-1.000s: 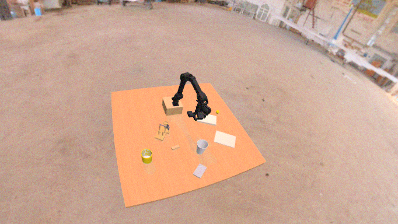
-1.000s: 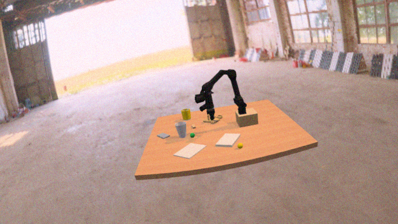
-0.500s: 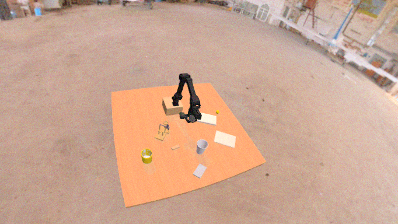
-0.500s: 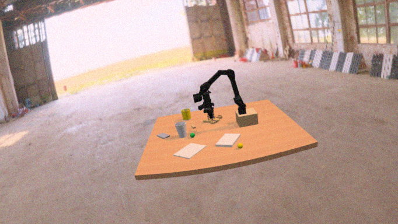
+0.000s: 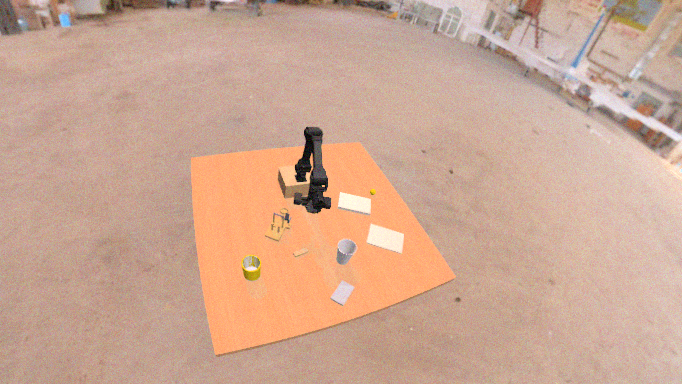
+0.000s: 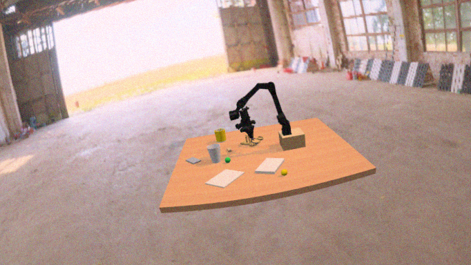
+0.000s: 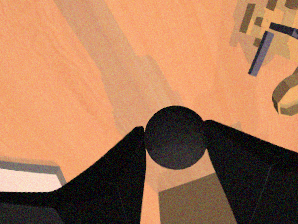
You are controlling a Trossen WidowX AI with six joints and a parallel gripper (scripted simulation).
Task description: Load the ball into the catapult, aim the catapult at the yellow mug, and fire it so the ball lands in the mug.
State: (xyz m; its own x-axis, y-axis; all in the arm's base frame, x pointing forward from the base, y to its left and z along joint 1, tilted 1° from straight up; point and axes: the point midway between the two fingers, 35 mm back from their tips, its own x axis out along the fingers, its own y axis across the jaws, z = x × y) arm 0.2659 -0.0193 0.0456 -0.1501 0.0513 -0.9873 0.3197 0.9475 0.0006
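Now: gripper tip 14 cm to the left of the wooden catapult, 6 cm above it and 1 cm past it. From my gripper tip the other things lie so: small wooden block (19 cm ahead, 10 cm below, 9 cm to the right); green ball (18 cm ahead, 15 cm to the left, 9 cm below); black ball (1 cm above).
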